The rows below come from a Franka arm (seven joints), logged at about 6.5 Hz.
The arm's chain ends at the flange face. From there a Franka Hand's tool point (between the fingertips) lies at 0.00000 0.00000 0.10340 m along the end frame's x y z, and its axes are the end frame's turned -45 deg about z.
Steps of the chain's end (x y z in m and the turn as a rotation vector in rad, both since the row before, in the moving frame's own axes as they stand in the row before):
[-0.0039 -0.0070 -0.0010 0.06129 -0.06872 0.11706]
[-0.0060 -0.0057 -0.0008 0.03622 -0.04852 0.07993]
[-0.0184 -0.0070 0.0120 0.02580 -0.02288 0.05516]
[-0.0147 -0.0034 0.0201 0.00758 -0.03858 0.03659]
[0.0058 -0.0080 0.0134 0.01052 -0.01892 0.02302]
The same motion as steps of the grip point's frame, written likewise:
[0.0022 -0.0172 -0.0014 0.09193 -0.00525 0.11706]
[-0.0009 -0.0145 -0.0010 0.05992 -0.00870 0.07993]
[-0.0077 -0.0215 0.0119 0.03442 0.00206 0.05516]
[-0.0102 -0.0162 0.0200 0.03264 -0.02192 0.03659]
[0.0092 -0.0037 0.0134 0.02082 -0.00594 0.02302]

